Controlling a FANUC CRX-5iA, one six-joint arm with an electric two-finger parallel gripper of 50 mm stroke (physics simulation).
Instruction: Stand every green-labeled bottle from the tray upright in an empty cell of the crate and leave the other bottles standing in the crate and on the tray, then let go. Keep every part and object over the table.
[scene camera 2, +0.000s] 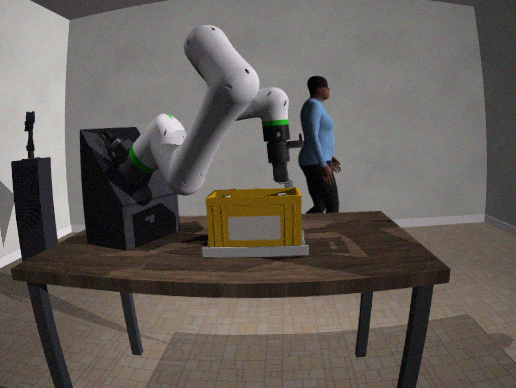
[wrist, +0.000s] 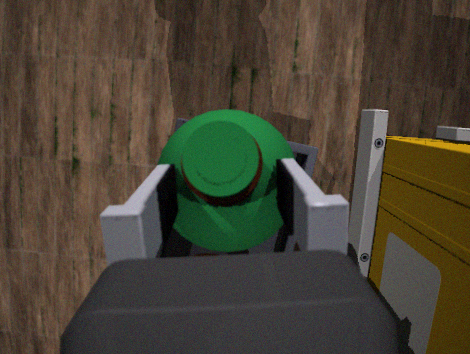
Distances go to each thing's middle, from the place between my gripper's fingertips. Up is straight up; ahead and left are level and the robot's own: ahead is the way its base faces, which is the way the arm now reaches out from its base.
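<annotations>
My gripper is 4 cm above the green bottle (wrist: 225, 160) and 1 cm past it, and going by their middles, that bottle is the nearest to my gripper of the things named here. There's also a white strip (scene camera 2: 293, 250), which is 11 cm below my gripper, 29 cm to the right of it and 15 cm behind it.
</annotations>
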